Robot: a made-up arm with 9 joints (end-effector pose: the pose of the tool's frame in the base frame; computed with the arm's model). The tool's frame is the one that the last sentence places. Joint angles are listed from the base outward.
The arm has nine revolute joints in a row. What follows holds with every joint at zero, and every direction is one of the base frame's.
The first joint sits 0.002 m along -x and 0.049 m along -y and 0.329 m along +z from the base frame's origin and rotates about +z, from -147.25 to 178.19 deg.
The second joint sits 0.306 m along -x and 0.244 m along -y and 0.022 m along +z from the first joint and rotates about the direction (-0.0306, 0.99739, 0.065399), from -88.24 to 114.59 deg.
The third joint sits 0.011 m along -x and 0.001 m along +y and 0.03 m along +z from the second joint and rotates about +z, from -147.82 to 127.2 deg.
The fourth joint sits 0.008 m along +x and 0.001 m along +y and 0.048 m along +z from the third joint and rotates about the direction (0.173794, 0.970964, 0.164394), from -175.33 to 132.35 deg.
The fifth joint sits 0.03 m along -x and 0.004 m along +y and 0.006 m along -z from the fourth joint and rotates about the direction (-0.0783, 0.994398, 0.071), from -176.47 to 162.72 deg.
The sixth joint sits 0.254 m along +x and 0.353 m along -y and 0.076 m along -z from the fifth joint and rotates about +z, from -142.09 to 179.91 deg.
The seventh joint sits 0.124 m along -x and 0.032 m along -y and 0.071 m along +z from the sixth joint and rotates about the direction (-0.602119, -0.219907, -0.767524), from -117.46 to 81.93 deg.
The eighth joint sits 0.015 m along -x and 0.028 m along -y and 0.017 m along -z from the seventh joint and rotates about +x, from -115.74 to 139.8 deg.
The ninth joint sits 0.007 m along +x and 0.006 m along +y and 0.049 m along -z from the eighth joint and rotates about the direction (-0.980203, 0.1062, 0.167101), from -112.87 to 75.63 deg.
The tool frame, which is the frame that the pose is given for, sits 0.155 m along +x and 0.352 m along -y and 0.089 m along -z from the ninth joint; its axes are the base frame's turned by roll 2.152, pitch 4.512 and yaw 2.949 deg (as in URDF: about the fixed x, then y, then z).
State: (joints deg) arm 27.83 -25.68 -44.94 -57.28 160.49 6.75 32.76 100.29 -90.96
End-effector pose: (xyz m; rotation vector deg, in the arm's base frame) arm -0.1686 -0.4272 0.0023 -122.07 23.72 123.05
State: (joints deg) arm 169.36 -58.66 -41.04 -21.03 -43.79 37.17 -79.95 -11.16 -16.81
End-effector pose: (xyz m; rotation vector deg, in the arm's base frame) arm 0.4893 0.6004 0.5028 -62.14 50.59 -124.16
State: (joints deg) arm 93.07 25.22 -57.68 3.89 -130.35 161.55 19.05 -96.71 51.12
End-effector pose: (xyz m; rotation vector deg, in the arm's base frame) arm 0.3114 -0.8007 0.5327 8.31 92.22 52.37
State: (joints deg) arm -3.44 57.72 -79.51 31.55 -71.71 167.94 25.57 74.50 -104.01
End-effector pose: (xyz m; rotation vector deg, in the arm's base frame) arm -0.6653 -0.4381 0.7819 104.83 101.24 -59.16
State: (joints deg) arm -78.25 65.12 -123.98 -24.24 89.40 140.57 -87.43 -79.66 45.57
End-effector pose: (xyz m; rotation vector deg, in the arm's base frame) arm -0.4105 0.2857 0.7272 -27.37 -18.13 -45.29
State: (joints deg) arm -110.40 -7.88 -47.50 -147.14 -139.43 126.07 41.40 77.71 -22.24
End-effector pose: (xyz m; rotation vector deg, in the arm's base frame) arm 0.1075 0.4818 -0.0011 90.26 -121.71 -7.35
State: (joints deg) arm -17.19 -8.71 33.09 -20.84 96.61 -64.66 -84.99 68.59 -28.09
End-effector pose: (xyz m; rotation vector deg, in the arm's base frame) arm -0.4147 -0.1265 0.0450 115.50 33.00 -60.74
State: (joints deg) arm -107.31 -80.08 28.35 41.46 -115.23 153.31 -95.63 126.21 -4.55
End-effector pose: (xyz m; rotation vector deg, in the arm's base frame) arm -0.7588 0.9111 0.7050 22.15 48.12 -134.96
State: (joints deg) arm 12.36 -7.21 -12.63 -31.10 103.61 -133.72 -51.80 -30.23 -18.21
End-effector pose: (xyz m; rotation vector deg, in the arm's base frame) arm -0.5391 -0.7225 0.3381 -40.04 29.75 -89.44
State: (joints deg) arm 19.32 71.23 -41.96 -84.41 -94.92 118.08 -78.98 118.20 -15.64
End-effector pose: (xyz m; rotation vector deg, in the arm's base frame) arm -0.3372 -0.8125 1.0563 -38.72 70.45 -28.70
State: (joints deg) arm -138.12 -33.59 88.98 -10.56 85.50 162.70 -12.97 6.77 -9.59
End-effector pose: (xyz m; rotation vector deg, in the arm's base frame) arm -0.2500 0.3653 0.1460 106.07 28.74 88.06
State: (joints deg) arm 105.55 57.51 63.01 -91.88 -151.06 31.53 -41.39 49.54 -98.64
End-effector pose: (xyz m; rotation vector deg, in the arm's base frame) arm 0.2798 -0.0569 0.3663 -61.81 4.33 -87.53
